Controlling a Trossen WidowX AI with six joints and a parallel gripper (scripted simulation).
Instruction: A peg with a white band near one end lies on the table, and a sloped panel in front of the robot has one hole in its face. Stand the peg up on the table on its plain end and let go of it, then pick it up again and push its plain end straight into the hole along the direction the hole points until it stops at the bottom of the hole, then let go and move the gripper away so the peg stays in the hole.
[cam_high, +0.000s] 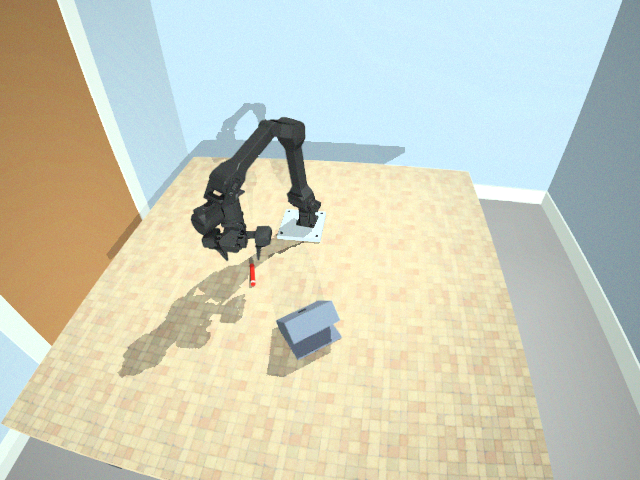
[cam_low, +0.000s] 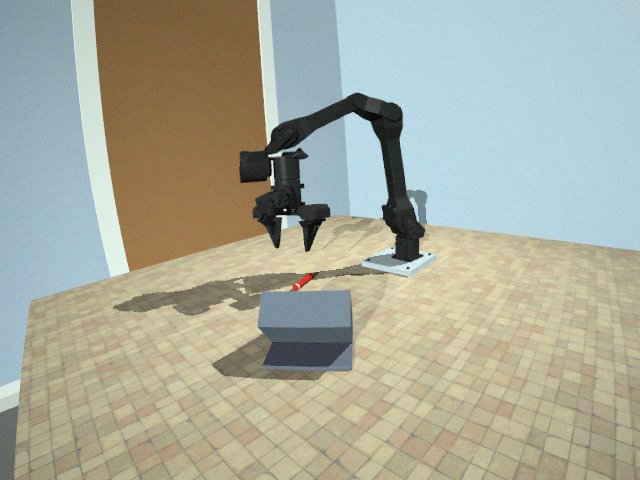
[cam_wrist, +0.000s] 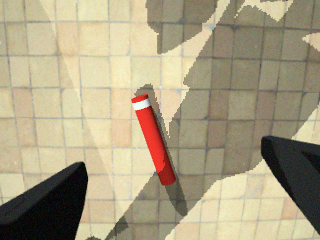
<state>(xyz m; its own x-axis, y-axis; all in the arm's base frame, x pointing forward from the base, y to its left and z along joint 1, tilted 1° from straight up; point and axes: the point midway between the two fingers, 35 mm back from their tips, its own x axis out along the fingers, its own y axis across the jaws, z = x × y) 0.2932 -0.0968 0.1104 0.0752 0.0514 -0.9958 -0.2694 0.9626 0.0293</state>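
The red peg is 10 mm to the left of my gripper tip and 80 mm below it. Also, from my gripper tip: grey sloped panel 120 mm ahead, 230 mm to the left, 40 mm below.
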